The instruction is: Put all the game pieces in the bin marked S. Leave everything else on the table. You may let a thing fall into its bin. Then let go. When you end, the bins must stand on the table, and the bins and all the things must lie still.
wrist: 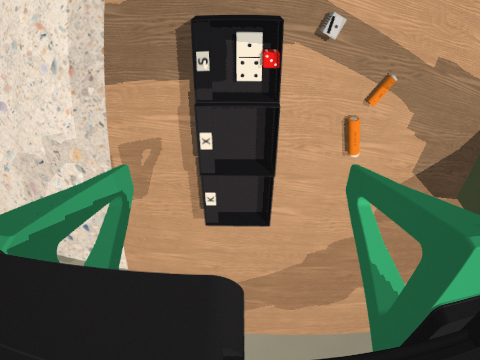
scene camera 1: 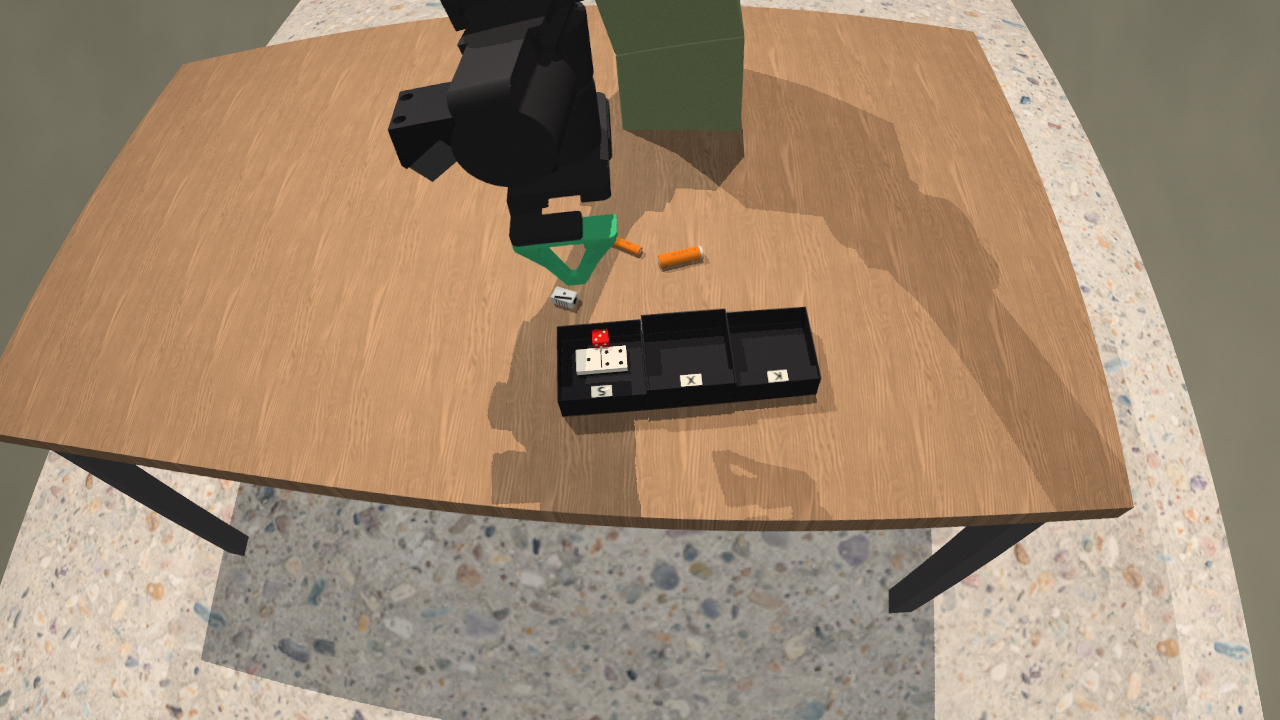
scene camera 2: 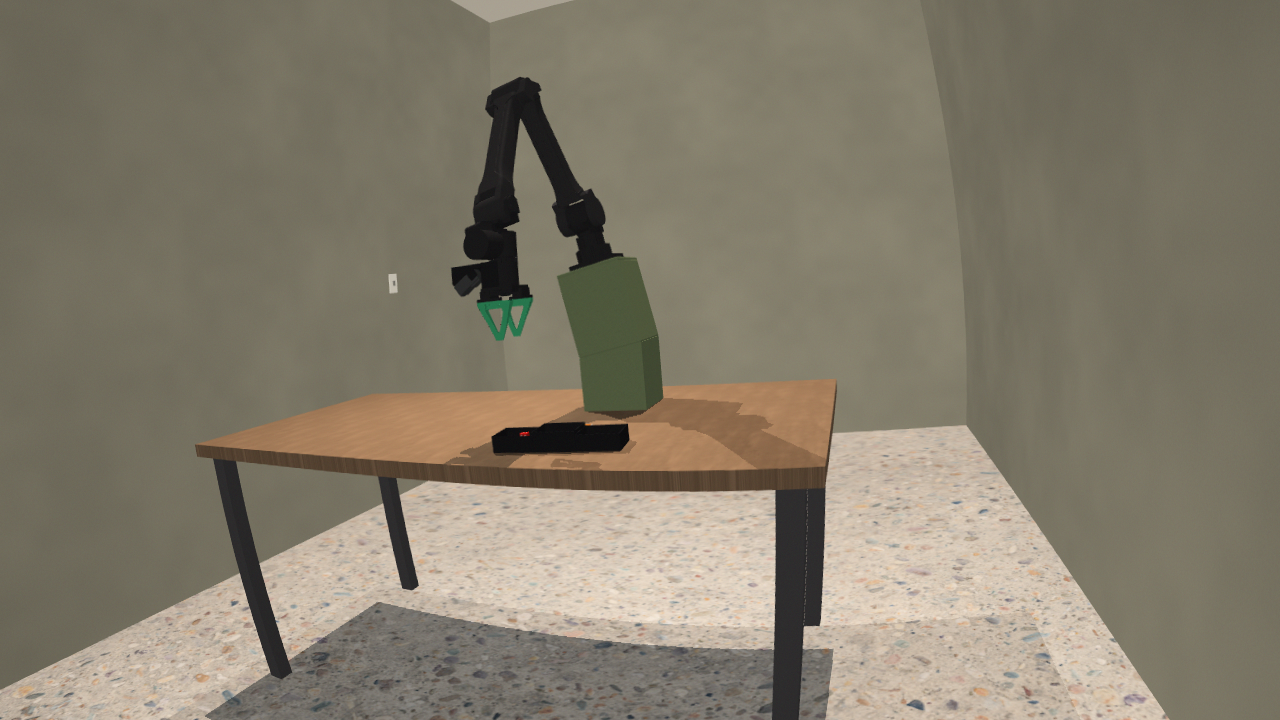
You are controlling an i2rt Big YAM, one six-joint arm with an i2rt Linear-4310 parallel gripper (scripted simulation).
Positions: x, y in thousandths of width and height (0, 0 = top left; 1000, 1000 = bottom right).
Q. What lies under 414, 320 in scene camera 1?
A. My gripper.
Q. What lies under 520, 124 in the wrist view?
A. A white domino.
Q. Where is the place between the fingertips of my gripper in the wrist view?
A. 499, 490
